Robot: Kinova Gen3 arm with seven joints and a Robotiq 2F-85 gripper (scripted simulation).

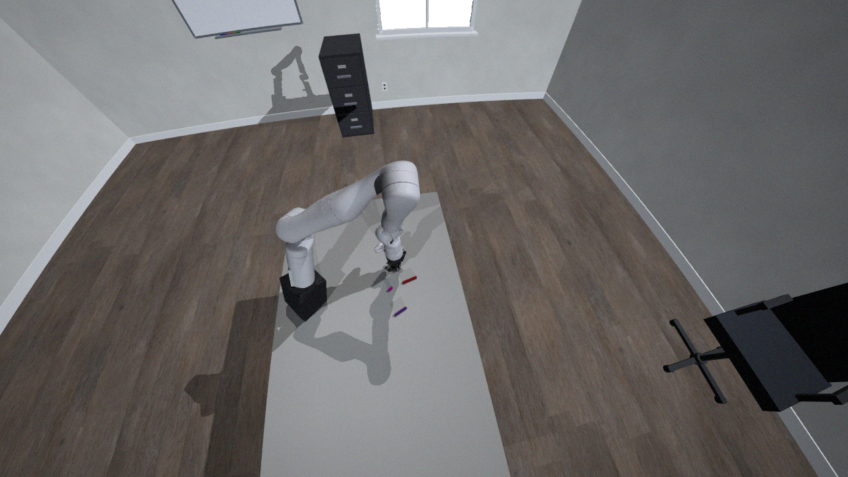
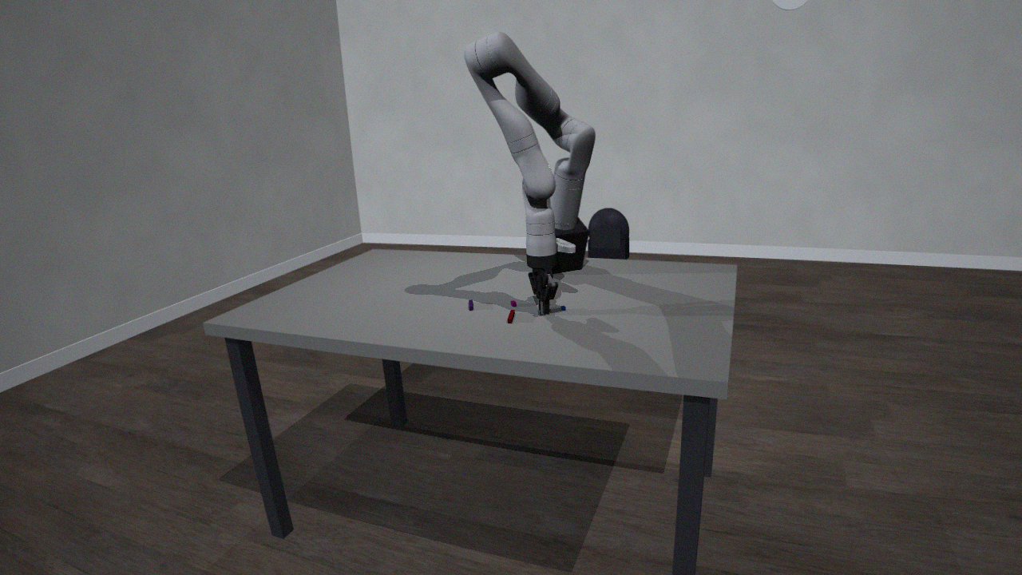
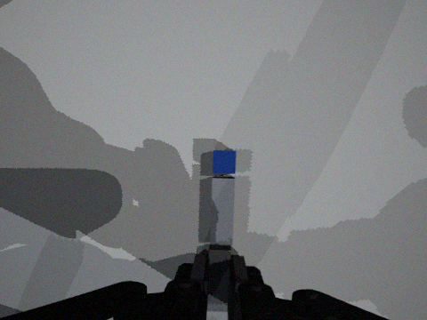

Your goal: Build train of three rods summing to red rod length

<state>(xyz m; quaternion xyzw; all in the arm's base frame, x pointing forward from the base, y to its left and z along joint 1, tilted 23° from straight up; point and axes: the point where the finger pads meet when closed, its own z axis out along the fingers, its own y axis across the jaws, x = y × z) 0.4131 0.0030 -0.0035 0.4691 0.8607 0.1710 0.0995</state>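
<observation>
Now: the grey rod 10 mm below my hand. Round my hand: red rod: 40 mm ahead, 80 mm to the right, 20 mm below; magenta rod: 60 mm behind, 90 mm to the right, 20 mm below; blue rod: 30 mm behind, 40 mm to the left, 20 mm below.
</observation>
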